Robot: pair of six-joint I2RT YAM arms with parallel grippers.
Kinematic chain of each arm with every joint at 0, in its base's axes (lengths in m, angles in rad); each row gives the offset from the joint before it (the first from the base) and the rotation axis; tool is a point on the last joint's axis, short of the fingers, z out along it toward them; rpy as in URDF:
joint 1: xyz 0 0 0.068 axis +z
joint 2: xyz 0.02 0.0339 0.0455 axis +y
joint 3: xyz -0.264 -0.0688 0 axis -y
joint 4: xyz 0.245 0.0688 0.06 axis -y
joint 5: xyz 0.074 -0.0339 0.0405 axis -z
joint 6: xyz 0.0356 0 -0.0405 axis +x
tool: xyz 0 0 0 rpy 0 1.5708 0
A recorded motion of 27 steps. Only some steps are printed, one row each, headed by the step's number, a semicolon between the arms.
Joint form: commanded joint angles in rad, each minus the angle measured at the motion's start. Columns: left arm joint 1, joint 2, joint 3, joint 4, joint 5, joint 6; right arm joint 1, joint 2, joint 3, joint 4, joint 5, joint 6.
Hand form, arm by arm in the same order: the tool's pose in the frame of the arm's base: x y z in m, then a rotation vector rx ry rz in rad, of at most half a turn. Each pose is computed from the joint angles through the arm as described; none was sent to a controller.
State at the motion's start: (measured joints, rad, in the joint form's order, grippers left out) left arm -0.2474 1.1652 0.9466 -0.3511 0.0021 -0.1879; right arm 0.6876 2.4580 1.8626 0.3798 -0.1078 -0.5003
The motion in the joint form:
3: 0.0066 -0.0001 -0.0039 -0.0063 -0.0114 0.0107; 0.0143 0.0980 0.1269 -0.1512 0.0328 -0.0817
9: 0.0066 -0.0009 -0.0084 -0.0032 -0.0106 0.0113; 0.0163 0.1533 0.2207 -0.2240 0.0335 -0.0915
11: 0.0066 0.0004 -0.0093 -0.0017 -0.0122 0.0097; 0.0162 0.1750 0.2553 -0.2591 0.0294 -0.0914
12: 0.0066 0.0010 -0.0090 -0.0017 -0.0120 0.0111; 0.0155 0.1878 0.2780 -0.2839 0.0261 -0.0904
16: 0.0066 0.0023 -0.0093 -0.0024 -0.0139 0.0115; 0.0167 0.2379 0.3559 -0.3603 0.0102 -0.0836
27: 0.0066 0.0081 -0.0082 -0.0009 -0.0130 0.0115; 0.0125 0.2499 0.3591 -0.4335 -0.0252 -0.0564
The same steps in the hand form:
3: 0.2523 -0.0616 0.3005 0.0632 2.1588 -0.2324; 0.4429 0.3780 0.1423 -1.1843 1.4993 0.1526
9: 0.2521 -0.0616 0.2994 0.0644 2.1594 -0.2328; 0.4493 0.3849 0.1356 -1.2126 1.5204 0.1465
11: 0.2524 -0.0616 0.2990 0.0617 2.1601 -0.2318; 0.4514 0.3868 0.1315 -1.2275 1.5370 0.1505
12: 0.2525 -0.0616 0.2989 0.0634 2.1603 -0.2312; 0.4528 0.3876 0.1295 -1.2365 1.5489 0.1539
16: 0.2527 -0.0616 0.2984 0.0628 2.1624 -0.2285; 0.4562 0.3921 0.1197 -1.2682 1.5861 0.1749
27: 0.2539 -0.0619 0.2976 0.0634 2.1656 -0.2289; 0.4543 0.3889 0.1068 -1.3060 1.6617 0.2260

